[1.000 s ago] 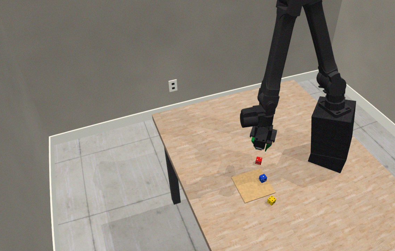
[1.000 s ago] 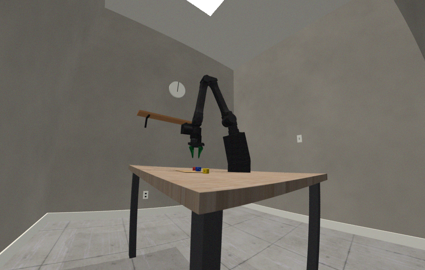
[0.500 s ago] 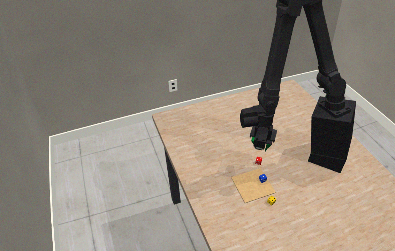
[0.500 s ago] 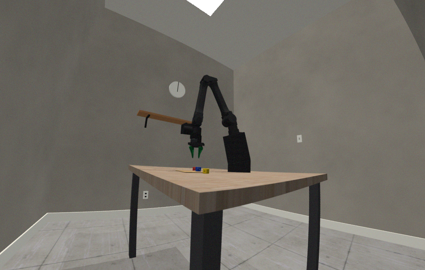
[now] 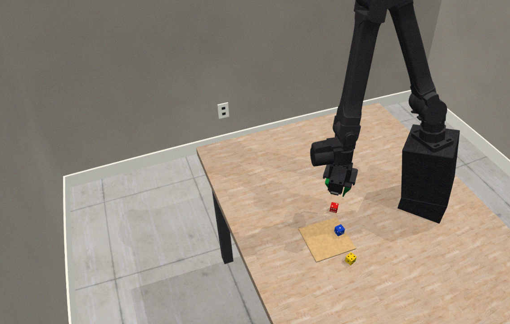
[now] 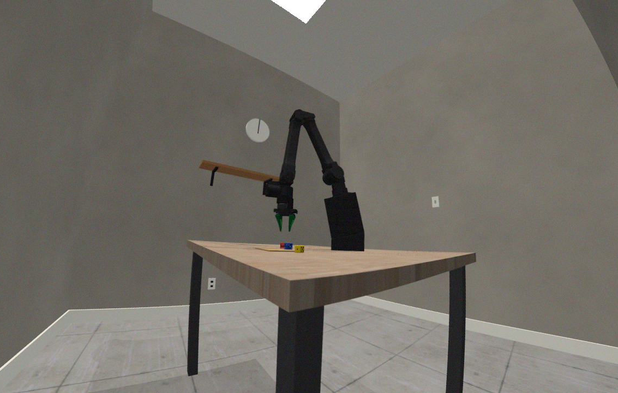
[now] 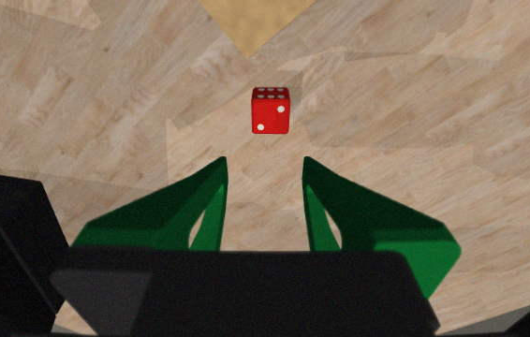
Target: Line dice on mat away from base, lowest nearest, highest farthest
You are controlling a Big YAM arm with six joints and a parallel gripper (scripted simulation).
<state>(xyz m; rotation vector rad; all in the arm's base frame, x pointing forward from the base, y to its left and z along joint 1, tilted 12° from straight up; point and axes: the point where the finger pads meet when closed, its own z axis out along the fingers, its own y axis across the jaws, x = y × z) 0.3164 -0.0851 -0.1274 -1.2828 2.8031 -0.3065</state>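
Right now the red die is 70 mm below my hand. The rest, counted from my hand: blue die: 100 mm to the left, 70 mm below, 40 mm ahead; then tan mat: 100 mm to the left, 80 mm below, 80 mm ahead; then yellow die: 210 mm to the left, 70 mm below, 60 mm ahead.
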